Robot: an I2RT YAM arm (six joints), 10 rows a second.
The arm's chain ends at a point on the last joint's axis. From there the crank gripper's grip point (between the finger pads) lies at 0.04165 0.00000 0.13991 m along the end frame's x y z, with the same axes.
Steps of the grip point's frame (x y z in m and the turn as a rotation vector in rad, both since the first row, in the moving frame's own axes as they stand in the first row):
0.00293, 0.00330, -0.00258, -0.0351, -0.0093, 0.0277
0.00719, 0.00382, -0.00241, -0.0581, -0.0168, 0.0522
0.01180, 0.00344, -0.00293, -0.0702, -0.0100, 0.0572
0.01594, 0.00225, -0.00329, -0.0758, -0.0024, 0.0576
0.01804, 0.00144, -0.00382, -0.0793, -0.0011, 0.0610
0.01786, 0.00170, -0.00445, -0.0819, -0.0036, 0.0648
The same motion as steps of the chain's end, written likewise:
0.00432, -0.00275, -0.00285, -0.0351, -0.0093, 0.0277
0.00981, -0.00643, -0.00279, -0.0581, -0.0168, 0.0522
0.01355, -0.00872, -0.00291, -0.0702, -0.0100, 0.0572
0.01665, -0.01073, -0.00290, -0.0758, -0.0024, 0.0576
0.01861, -0.01217, -0.00333, -0.0793, -0.0011, 0.0610
0.01882, -0.01242, -0.00402, -0.0819, -0.0036, 0.0648

